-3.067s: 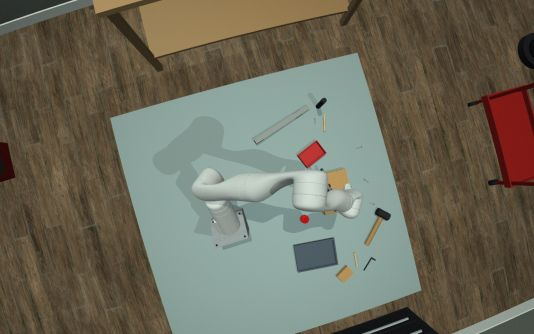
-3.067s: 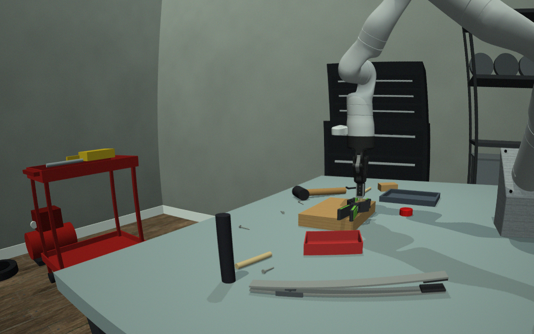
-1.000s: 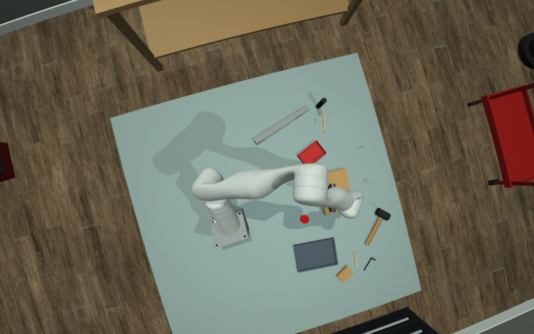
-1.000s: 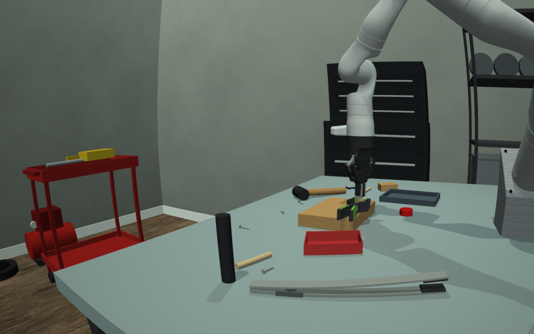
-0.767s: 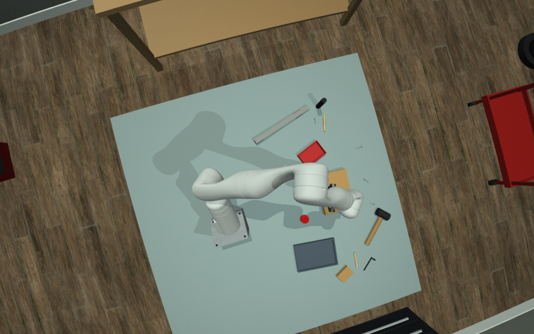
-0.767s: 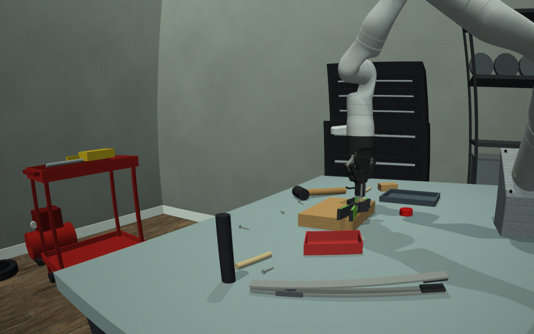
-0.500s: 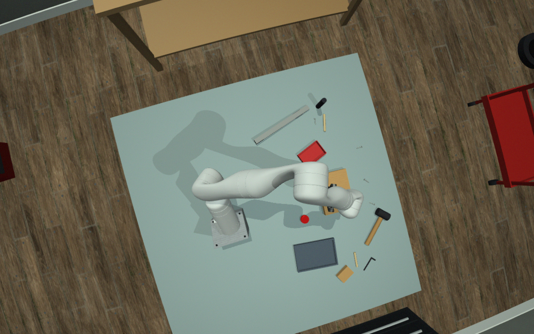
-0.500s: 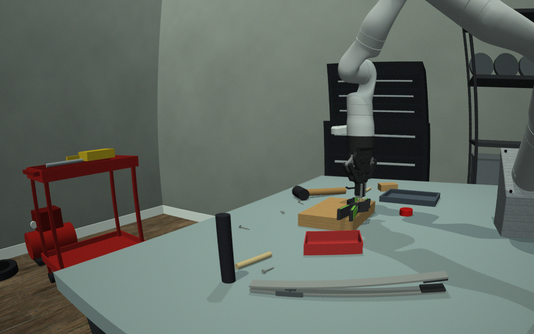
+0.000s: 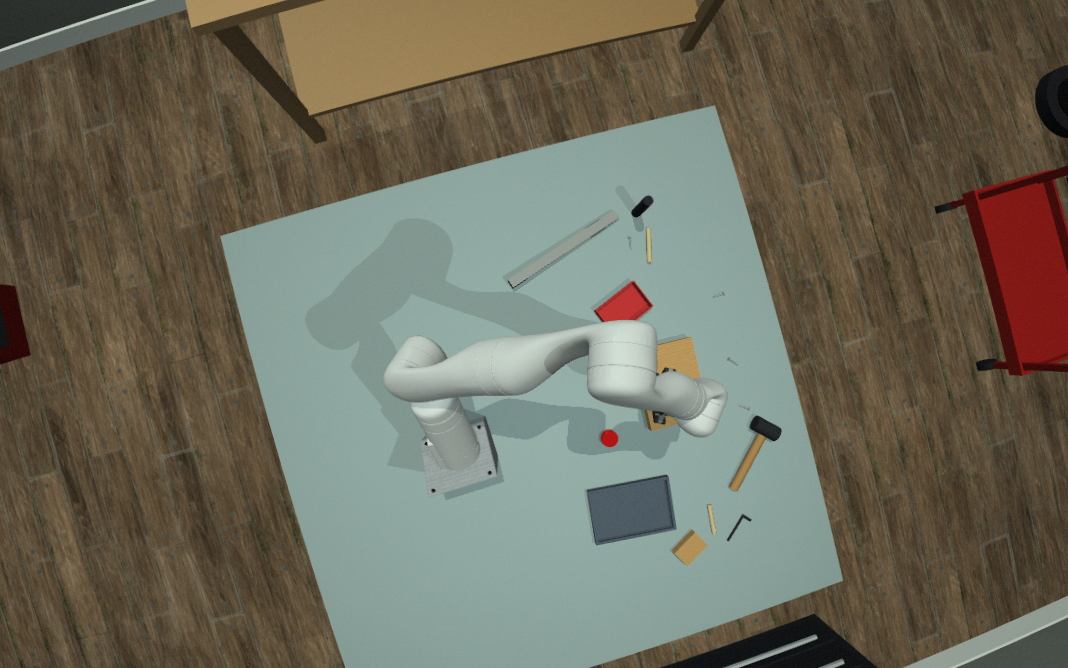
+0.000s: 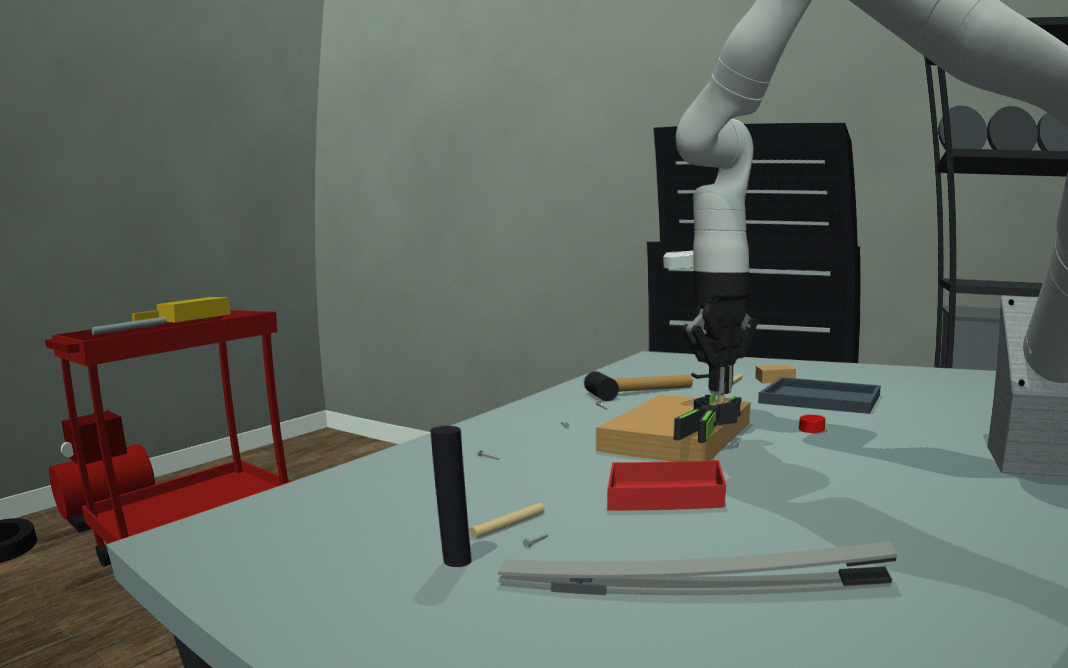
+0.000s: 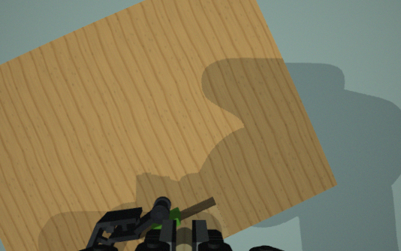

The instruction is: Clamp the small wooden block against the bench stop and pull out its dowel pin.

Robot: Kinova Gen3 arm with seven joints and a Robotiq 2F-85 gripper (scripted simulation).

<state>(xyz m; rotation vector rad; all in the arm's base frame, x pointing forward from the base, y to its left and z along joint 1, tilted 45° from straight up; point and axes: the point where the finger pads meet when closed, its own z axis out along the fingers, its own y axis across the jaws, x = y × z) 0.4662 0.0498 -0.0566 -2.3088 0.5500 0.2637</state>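
Now: hand 20 mm above the dowel pin. From my hand the other things lie so: red puck: 120 mm behind, 90 mm to the right, 70 mm below; then small wooden block: 40 mm below; then wooden bench board: 50 mm ahead, 60 mm below.
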